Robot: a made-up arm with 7 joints. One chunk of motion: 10 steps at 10 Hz.
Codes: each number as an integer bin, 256 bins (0 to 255) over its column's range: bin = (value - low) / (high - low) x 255, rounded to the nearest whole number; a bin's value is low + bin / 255 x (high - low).
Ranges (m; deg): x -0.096..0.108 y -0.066..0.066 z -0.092..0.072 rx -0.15..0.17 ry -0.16..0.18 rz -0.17..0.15
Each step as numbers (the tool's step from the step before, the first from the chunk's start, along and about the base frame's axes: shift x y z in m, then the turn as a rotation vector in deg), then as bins.
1 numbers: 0.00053 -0.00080 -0.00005 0.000 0.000 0.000
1 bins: 121 126 143 120 120 135
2 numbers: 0.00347 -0.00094 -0.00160 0.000 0.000 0.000
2 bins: 124 126 141 120 120 135
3 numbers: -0.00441 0.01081 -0.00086 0.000 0.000 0.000
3 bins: 114 148 142 120 120 135
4 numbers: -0.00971 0.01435 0.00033 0.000 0.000 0.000
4 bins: 108 155 144 120 120 135
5 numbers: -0.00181 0.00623 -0.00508 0.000 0.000 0.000
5 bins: 118 140 135 120 120 135
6 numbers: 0.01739 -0.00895 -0.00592 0.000 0.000 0.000
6 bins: 142 110 134 120 120 135
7 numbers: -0.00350 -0.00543 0.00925 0.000 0.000 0.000
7 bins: 116 117 157 120 120 135
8 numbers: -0.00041 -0.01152 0.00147 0.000 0.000 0.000
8 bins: 119 105 145 120 120 135
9 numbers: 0.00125 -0.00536 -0.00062 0.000 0.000 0.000
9 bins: 122 117 142 120 120 135
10 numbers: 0.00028 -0.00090 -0.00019 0.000 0.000 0.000
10 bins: 120 126 143 120 120 135
